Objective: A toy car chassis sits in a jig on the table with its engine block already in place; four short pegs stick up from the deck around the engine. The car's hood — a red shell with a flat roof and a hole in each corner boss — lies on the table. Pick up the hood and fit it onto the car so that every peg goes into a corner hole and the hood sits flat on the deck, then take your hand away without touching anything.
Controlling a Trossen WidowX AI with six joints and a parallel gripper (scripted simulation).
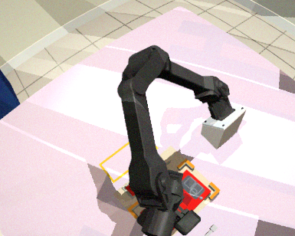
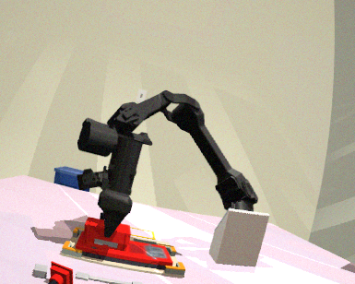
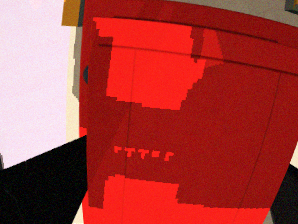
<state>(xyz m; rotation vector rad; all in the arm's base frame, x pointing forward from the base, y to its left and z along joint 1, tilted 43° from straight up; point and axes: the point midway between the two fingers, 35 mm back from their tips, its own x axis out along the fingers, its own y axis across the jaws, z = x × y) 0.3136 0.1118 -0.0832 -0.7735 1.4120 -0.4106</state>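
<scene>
Right now the red hood is 10 mm above my gripper tip. Also, from my gripper tip: grey engine block 30 mm below.
</scene>
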